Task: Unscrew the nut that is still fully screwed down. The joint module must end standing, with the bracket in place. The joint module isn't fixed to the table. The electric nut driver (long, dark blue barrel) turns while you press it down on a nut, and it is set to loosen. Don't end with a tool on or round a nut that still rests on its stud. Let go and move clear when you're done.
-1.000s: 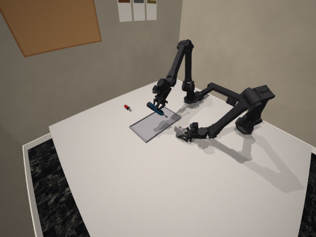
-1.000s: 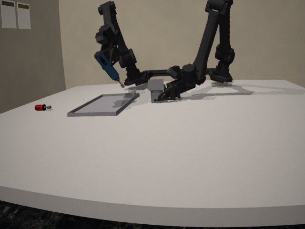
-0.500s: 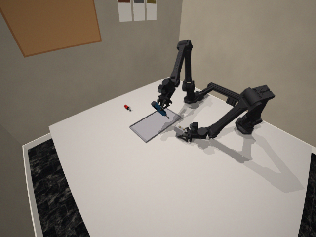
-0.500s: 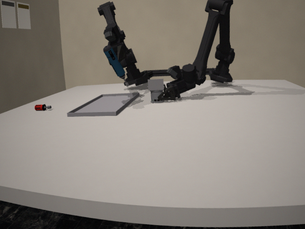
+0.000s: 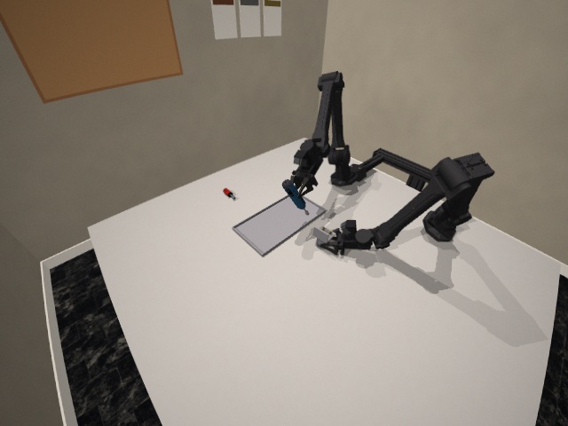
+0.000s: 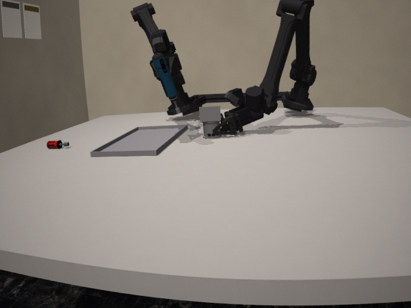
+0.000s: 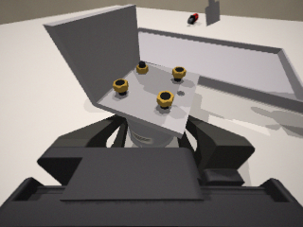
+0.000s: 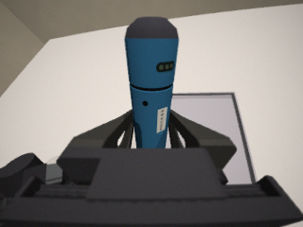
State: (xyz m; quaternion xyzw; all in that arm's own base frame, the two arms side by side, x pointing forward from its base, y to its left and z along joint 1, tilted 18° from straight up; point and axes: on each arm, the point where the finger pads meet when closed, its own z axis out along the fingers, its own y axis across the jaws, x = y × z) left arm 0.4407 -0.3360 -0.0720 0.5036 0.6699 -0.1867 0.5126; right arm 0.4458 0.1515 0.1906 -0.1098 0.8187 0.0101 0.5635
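My left hand is 10 mm below the joint module. Also, from my left hand: short red-handled tool 90 mm ahead, 570 mm to the right, 10 mm below; then l-shaped bracket 50 mm above; then grey tray 30 mm ahead, 240 mm to the right, 20 mm below.
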